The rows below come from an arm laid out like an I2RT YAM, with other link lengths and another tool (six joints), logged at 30 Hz.
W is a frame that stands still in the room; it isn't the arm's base.
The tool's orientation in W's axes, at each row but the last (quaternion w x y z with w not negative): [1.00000, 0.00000, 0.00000, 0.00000]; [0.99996, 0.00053, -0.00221, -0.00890]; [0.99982, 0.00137, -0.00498, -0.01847]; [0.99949, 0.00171, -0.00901, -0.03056]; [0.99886, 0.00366, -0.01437, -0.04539]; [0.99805, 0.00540, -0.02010, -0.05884]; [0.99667, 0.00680, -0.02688, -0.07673]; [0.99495, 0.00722, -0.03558, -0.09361]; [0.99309, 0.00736, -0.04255, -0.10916]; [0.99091, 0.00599, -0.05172, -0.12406]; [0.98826, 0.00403, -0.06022, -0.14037]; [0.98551, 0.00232, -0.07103, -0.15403]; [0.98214, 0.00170, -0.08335, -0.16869]
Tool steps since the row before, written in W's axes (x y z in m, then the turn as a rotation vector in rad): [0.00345, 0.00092, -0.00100, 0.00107, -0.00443, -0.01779]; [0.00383, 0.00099, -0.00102, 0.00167, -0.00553, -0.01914]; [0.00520, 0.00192, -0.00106, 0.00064, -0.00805, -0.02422]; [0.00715, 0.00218, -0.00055, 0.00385, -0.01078, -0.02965]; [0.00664, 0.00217, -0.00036, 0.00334, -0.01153, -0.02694]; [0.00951, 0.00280, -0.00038, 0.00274, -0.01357, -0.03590]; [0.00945, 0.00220, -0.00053, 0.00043, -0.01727, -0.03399]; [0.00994, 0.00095, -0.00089, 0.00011, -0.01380, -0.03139]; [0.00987, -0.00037, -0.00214, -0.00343, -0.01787, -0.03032]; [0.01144, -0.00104, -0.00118, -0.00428, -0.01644, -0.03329]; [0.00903, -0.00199, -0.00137, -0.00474, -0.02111, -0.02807]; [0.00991, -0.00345, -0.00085, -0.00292, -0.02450, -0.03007]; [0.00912, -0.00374, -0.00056, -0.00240, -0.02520, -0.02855]
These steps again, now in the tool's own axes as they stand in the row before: [0.00345, 0.00092, -0.00100, 0.00107, -0.00443, -0.01779]; [0.00381, 0.00106, -0.00104, 0.00168, -0.00552, -0.01914]; [0.00511, 0.00211, -0.00112, 0.00070, -0.00809, -0.02420]; [0.00699, 0.00261, -0.00069, 0.00397, -0.01064, -0.02968]; [0.00640, 0.00276, -0.00057, 0.00361, -0.01141, -0.02696]; [0.00909, 0.00389, -0.00079, 0.00290, -0.01363, -0.03587]; [0.00896, 0.00361, -0.00107, 0.00129, -0.01760, -0.03380]; [0.00950, 0.00276, -0.00161, 0.00051, -0.01420, -0.03121]; [0.00950, 0.00172, -0.00298, -0.00196, -0.01891, -0.02982]; [0.01116, 0.00177, -0.00236, -0.00344, -0.01780, -0.03268]; [0.00900, 0.00056, -0.00246, -0.00196, -0.02229, -0.02748]; [0.01027, -0.00030, -0.00230, 0.00051, -0.02502, -0.02978]; [0.00962, -0.00053, -0.00214, 0.00147, -0.02546, -0.02838]
